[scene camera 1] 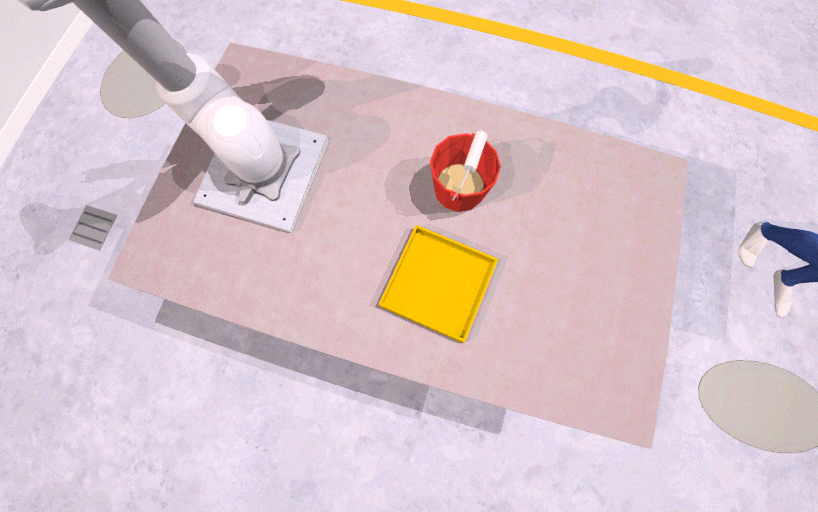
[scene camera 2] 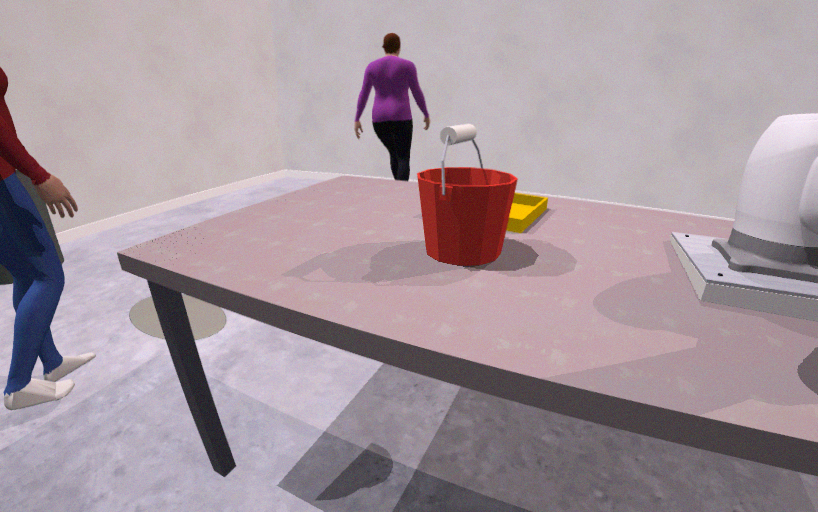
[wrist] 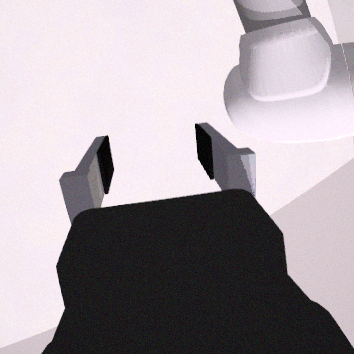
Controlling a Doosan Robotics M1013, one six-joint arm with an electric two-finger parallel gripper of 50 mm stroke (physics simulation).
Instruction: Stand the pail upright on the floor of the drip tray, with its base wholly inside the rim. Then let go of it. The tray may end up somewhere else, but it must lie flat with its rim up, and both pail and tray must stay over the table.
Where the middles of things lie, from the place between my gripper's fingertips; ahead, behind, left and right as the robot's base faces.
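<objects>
As for the yellow drip tray (scene camera 1: 439, 283), my hand is well short of it, a long way to the left of it and far above it.
</objects>
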